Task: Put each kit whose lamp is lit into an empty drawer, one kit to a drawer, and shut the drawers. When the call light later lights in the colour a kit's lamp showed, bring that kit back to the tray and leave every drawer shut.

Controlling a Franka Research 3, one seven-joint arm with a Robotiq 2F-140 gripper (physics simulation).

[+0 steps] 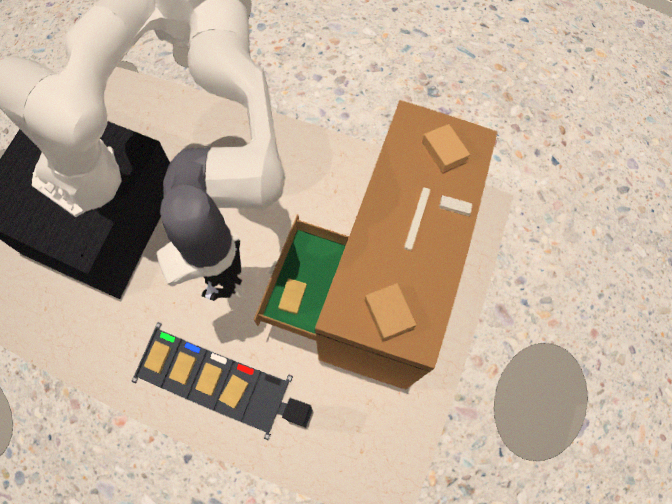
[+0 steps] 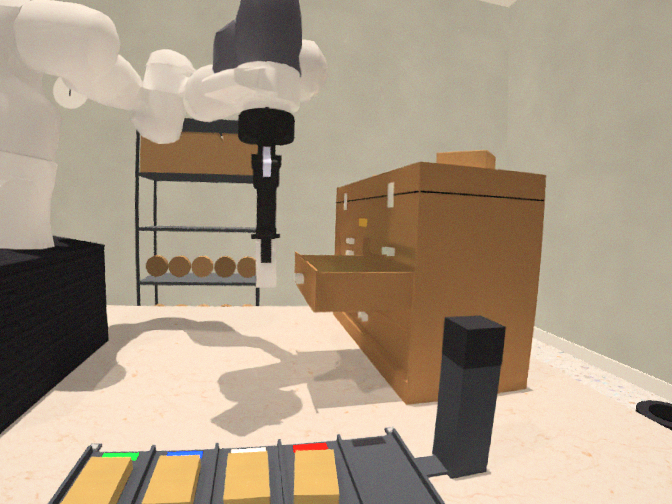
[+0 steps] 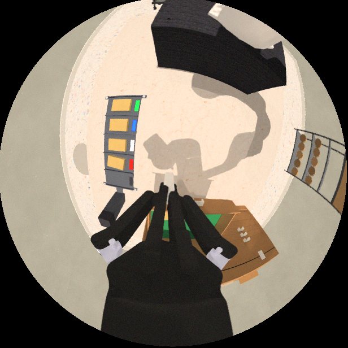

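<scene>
My gripper (image 1: 211,292) (image 2: 265,275) (image 3: 167,177) is shut and empty, just in front of the open drawer (image 1: 320,265) (image 2: 363,291), fingertips about level with its handle (image 2: 299,278). A yellow kit (image 1: 293,296) lies in that drawer near its front. The dark tray (image 1: 265,404) (image 2: 379,466) (image 3: 119,177) holds kits by the green (image 1: 156,356) (image 3: 121,105), blue (image 1: 181,367) (image 3: 118,125), white (image 1: 208,378) (image 3: 117,145) and red (image 1: 233,391) (image 3: 116,162) lamps, all lit. The fifth slot has no kit and a dark lamp. The call light (image 1: 298,413) (image 2: 472,347) is dark.
The wooden cabinet (image 1: 374,227) (image 2: 477,282) (image 3: 255,240) stands behind the open drawer, with blocks (image 1: 390,311) (image 1: 446,146) and white pieces (image 1: 417,219) (image 1: 455,205) on top. The black robot base (image 1: 65,233) (image 2: 48,325) is opposite. A shelf rack (image 2: 137,217) stands in the background.
</scene>
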